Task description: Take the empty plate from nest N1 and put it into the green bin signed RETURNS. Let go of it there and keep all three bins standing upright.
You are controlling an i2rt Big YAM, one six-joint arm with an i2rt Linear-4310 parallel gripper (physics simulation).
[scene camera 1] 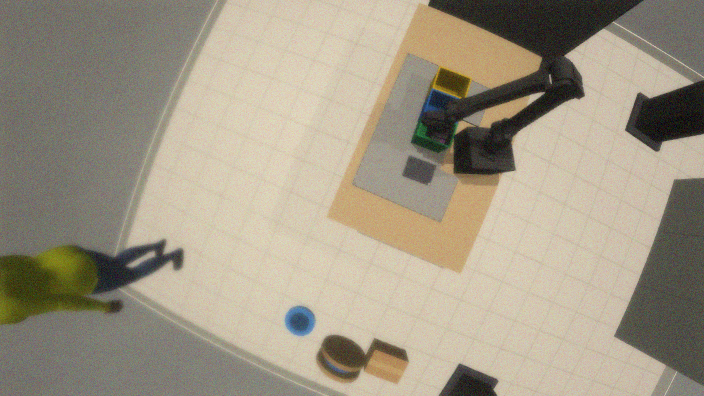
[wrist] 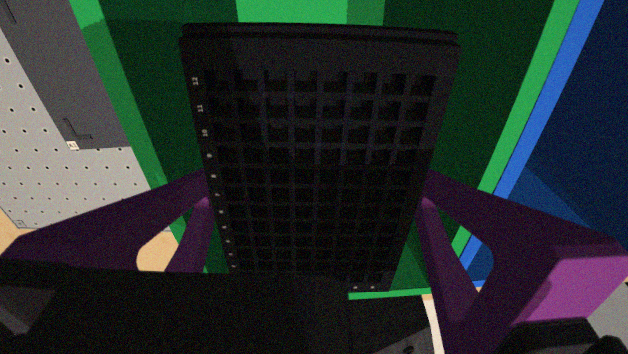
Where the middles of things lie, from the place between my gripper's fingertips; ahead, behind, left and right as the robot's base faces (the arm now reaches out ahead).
I see my gripper 10 mm short of the green bin (wrist: pixel 505 60) and 70 mm above it. From my hand the other things lie so: black plate (wrist: pixel 316 139) 10 mm above; then blue bin (wrist: pixel 562 164) 30 mm ahead, 130 mm to the right, 70 mm below; then dark grey nest (wrist: pixel 51 49) 20 mm behind, 190 mm to the left, 160 mm below.
